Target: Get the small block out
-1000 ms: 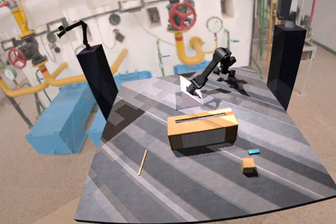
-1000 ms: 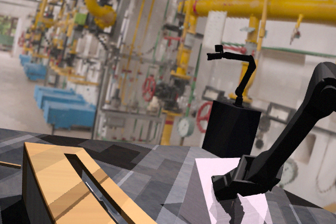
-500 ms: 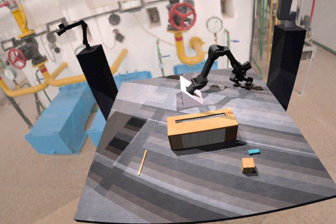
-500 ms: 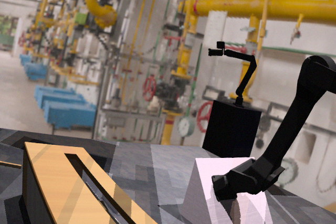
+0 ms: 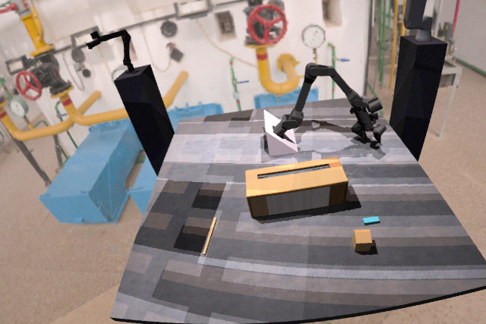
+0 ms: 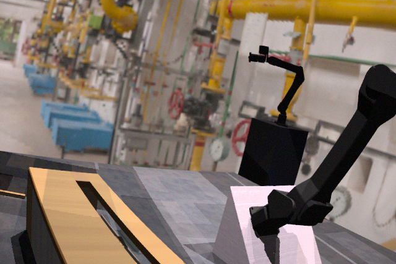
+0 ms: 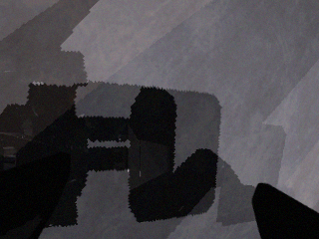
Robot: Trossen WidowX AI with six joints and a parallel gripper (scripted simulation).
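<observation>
My gripper tip is 44 cm to the left of the tan box, 25 cm short of it and 5 cm below it. Round my gripper tip: thin stick 78 cm to the right, 45 cm ahead, 1 cm below.
</observation>
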